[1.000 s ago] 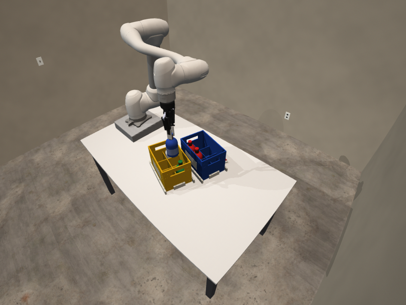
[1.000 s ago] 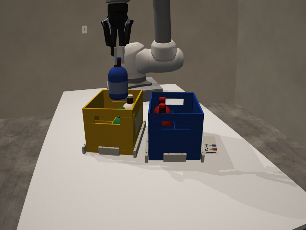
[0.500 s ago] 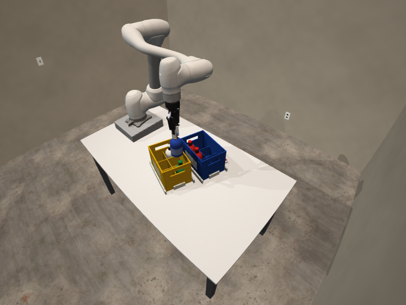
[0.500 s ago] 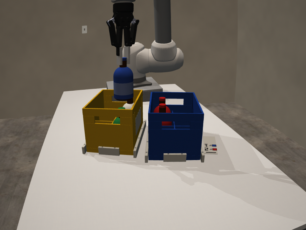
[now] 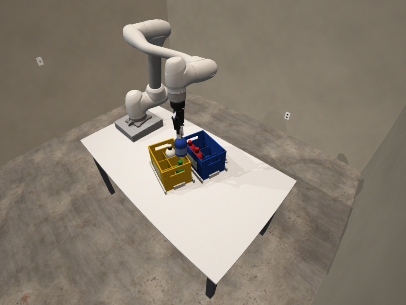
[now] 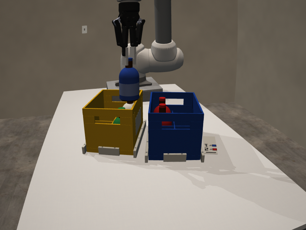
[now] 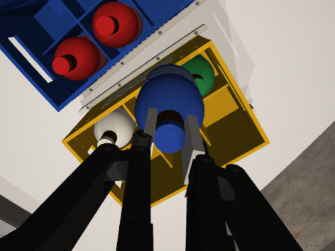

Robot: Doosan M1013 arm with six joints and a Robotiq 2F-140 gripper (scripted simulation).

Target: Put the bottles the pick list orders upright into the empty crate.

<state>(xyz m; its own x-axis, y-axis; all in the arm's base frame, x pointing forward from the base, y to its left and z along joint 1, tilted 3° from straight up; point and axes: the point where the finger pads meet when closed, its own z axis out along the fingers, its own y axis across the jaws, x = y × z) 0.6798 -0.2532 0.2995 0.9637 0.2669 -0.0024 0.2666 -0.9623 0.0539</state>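
My hand is 80 mm above the blue bottle. Round my hand: white-label bottle (260 mm below, 140 mm behind, 50 mm to the left); yellow crate (270 mm below, 80 mm behind, 30 mm to the right); green bottle (260 mm below, 40 mm to the right, 20 mm ahead).
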